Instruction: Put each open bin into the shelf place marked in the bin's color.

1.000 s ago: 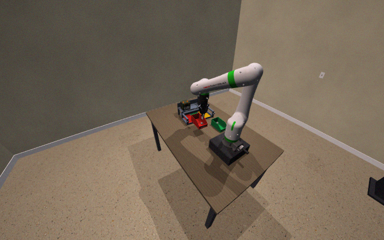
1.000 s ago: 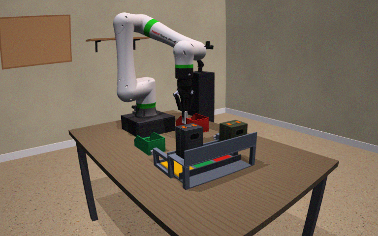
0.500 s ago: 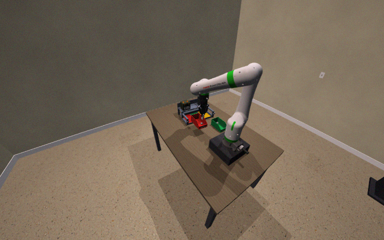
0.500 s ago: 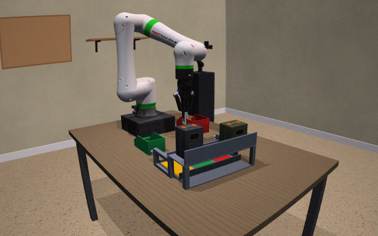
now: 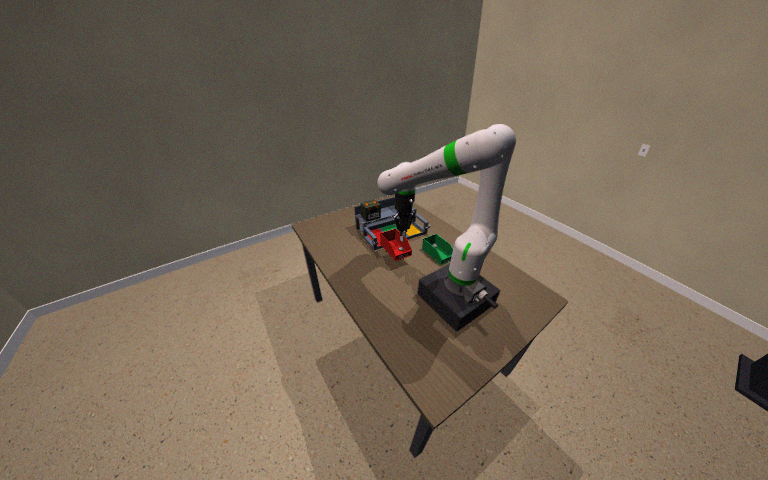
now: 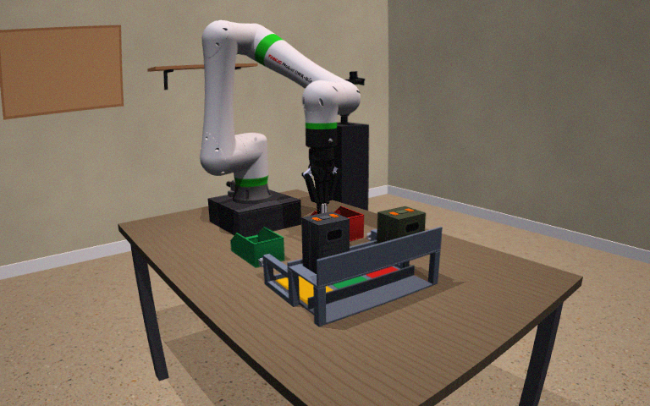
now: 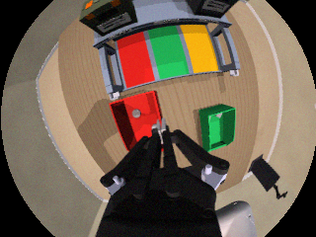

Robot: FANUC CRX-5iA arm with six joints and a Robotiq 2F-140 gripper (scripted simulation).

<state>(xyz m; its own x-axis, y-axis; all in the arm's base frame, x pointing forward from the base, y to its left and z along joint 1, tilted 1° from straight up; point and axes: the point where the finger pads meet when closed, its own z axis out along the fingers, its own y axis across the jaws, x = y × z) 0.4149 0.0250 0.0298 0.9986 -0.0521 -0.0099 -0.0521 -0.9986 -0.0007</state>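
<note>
The red bin is 5 cm to the left of my hand and 4 cm below it. The rest, counted from my hand: green bin (18 cm to the right, 10 cm behind, 9 cm below); then olive box (30 cm ahead, 3 cm to the left, 2 cm above); then black box (29 cm ahead, 20 cm to the right, 3 cm above).
</note>
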